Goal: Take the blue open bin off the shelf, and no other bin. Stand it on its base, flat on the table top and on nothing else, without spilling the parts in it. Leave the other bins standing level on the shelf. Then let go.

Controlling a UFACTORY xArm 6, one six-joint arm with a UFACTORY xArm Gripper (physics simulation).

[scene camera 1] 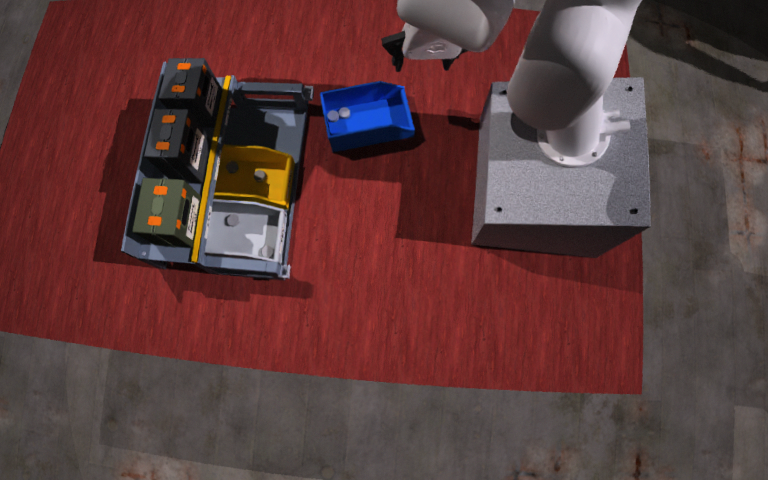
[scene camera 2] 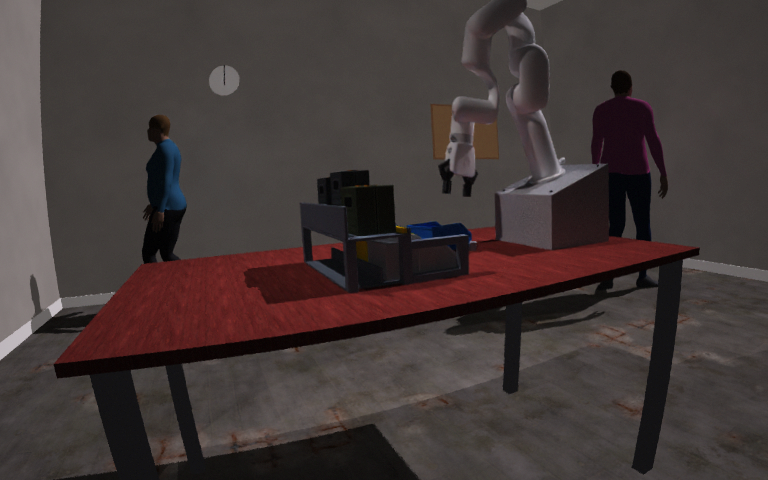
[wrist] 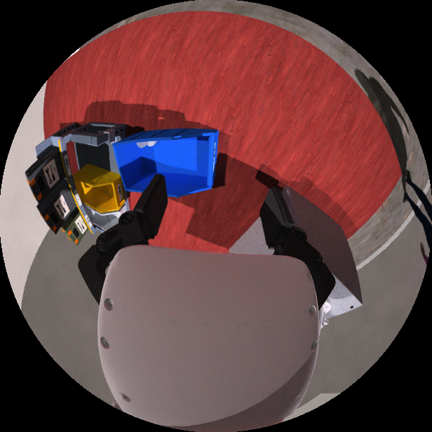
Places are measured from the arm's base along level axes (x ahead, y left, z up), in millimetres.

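Pixels of known places: gripper, fingertip midpoint: (scene camera 1: 420, 64) (scene camera 2: 456, 195); arm's base, origin of the base link: (scene camera 1: 573, 133) (scene camera 2: 547, 177).
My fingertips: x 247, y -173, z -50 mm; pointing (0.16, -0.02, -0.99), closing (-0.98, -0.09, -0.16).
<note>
For each thing: its middle in the pictures, then the offset to it from my fingertips. Level surfaces: height alone.
- blue open bin, body centre: (scene camera 1: 367, 115) (scene camera 2: 440, 235) dy +42, dx +105, dz -115 mm
- red table top, its level: dz -152 mm
- yellow bin, body centre: (scene camera 1: 246, 177) dy +163, dx +349, dz -109 mm
- light grey bin, body centre: (scene camera 1: 237, 232) (scene camera 2: 412, 254) dy +274, dx +363, dz -109 mm
- green case, body centre: (scene camera 1: 168, 213) (scene camera 2: 367, 208) dy +262, dx +462, dz -2 mm
The blue open bin (scene camera 1: 370, 118) (scene camera 2: 453, 232) (wrist: 175, 162) is upright on the red table top (scene camera 1: 396, 316), beside the shelf (scene camera 1: 243, 266) (scene camera 2: 351, 266) and apart from it in scene camera 1. Two grey parts (scene camera 1: 338, 114) show inside it. Its base is hidden behind the shelf in scene camera 2. The yellow bin (scene camera 1: 271, 164) (wrist: 100, 195) and the light grey bin (scene camera 1: 226, 243) (scene camera 2: 382, 263) stand level on the shelf, with parts in them. My gripper (scene camera 1: 423, 66) (scene camera 2: 456, 193) (wrist: 216, 192) is open and empty, above and to the side of the blue bin, not touching it.
Two black cases (scene camera 1: 189, 82) (scene camera 1: 172, 138) and a green case (scene camera 1: 164, 209) (scene camera 2: 368, 209) stand on the shelf's raised far side. The arm's grey pedestal (scene camera 1: 566, 198) (scene camera 2: 572, 215) stands to the right of the blue bin. Two people (scene camera 2: 164, 175) (scene camera 2: 625, 141) are beyond the table.
</note>
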